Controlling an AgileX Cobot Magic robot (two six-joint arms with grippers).
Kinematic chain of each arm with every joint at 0, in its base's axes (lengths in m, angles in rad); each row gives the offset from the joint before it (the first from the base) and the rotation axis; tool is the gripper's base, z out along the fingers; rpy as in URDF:
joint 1: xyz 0 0 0.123 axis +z
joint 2: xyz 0 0 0 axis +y
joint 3: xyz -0.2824 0 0.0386 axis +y
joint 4: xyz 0.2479 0 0.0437 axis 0.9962 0 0.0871
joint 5: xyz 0 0 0 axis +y
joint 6: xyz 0.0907 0 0.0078 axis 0.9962 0 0.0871
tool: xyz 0 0 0 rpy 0 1.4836 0
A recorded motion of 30 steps. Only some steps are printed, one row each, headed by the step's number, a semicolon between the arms.
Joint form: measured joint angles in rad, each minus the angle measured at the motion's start. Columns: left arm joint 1, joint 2, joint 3, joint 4, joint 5, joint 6; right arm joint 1, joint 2, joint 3, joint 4, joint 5, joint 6.
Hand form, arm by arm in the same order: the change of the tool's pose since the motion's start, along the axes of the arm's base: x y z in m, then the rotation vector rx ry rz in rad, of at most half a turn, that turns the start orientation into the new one. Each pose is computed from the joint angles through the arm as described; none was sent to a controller.
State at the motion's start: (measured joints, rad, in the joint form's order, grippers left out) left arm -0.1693 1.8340 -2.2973 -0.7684 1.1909 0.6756; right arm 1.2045 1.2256 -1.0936 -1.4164 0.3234 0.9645
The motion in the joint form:
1: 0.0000 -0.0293 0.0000 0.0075 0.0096 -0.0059; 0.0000 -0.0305 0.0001 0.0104 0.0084 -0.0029
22: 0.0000 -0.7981 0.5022 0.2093 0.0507 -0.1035; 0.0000 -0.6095 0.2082 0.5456 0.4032 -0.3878
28: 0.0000 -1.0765 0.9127 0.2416 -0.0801 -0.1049; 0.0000 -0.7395 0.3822 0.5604 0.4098 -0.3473
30: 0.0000 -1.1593 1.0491 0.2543 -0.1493 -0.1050; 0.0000 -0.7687 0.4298 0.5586 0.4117 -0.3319
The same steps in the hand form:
1: -0.0114 0.0022 0.0098 0.0027 -0.0193 0.0006; -0.0026 -0.0086 0.0079 0.0289 -0.0032 -0.0084
22: -0.2544 0.0568 0.0602 0.0692 -0.2099 0.1462; -0.0487 -0.1760 0.0088 0.1373 0.2031 -0.2449
28: -0.2931 0.0681 -0.0022 0.0567 -0.1812 0.2183; -0.0559 -0.1943 -0.0344 0.1231 0.2578 -0.2563
30: -0.2993 0.0716 -0.0264 0.0464 -0.1832 0.2542; -0.0570 -0.1976 -0.0470 0.1151 0.2717 -0.2631

